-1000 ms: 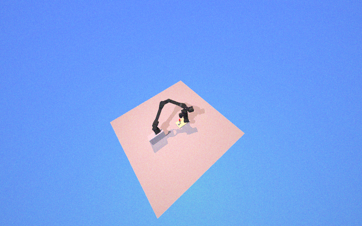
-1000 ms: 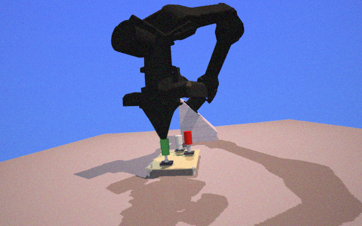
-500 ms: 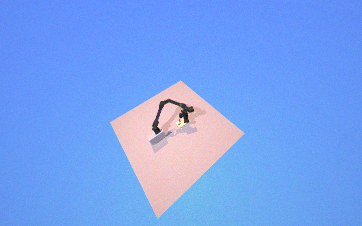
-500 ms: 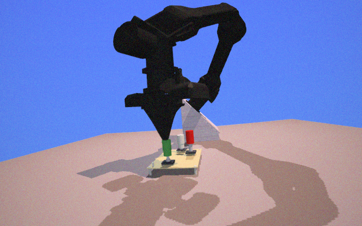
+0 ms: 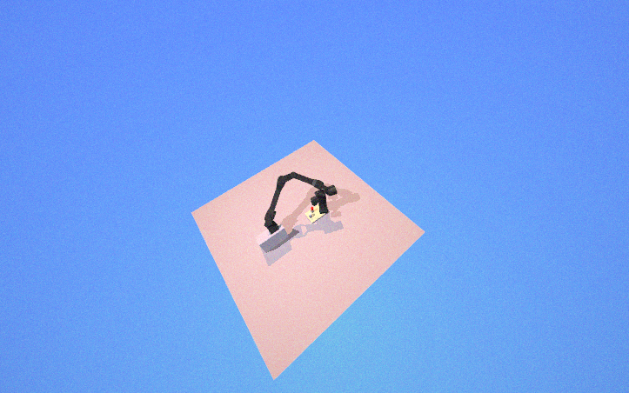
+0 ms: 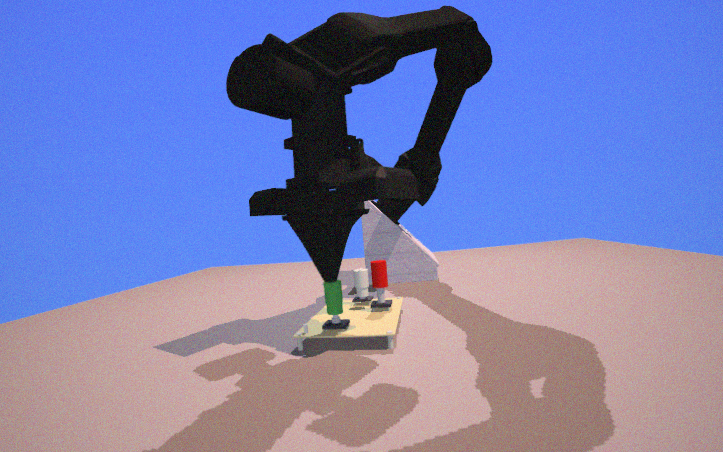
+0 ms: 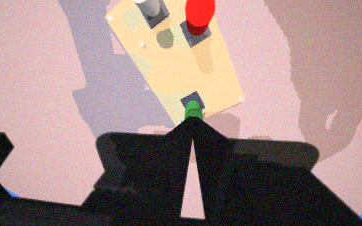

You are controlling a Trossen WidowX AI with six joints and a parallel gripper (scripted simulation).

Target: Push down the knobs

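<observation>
Right now the green knob is 1 cm below my gripper tip. Round my gripper tip: white knob 11 cm behind, 2 cm below, 1 cm to the left.
</observation>
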